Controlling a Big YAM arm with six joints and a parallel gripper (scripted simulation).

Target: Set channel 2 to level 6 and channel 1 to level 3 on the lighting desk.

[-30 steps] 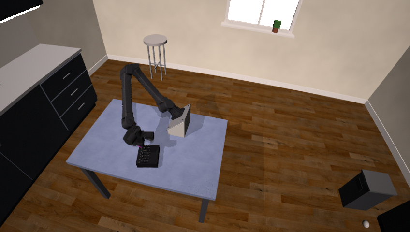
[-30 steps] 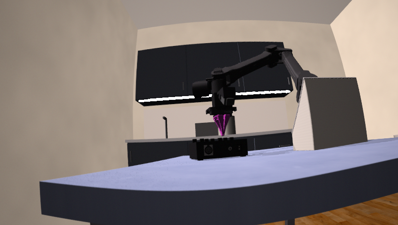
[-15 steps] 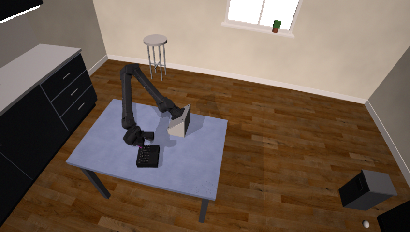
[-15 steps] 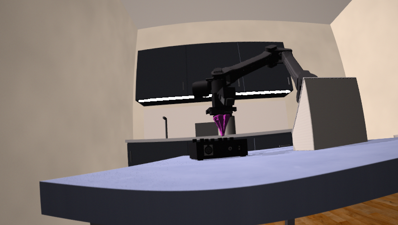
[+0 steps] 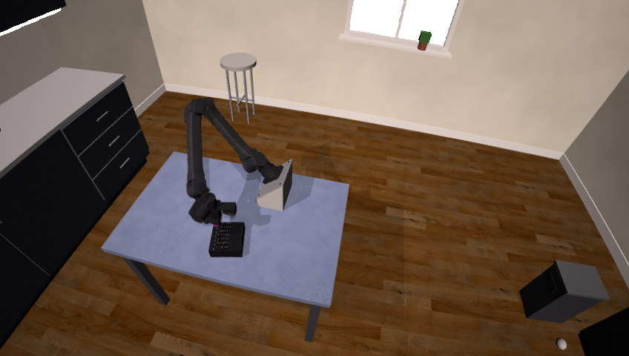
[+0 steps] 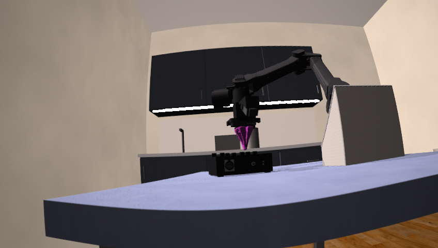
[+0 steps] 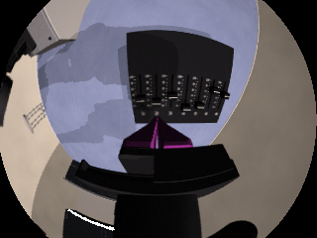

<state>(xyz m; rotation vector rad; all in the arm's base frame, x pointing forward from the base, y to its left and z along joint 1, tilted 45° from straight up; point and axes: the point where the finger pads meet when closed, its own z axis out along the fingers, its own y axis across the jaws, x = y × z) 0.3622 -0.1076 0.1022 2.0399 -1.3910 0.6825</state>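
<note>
Right now my hand is 30 mm past the fader, 20 mm to the right of it and 20 mm above it.
</note>
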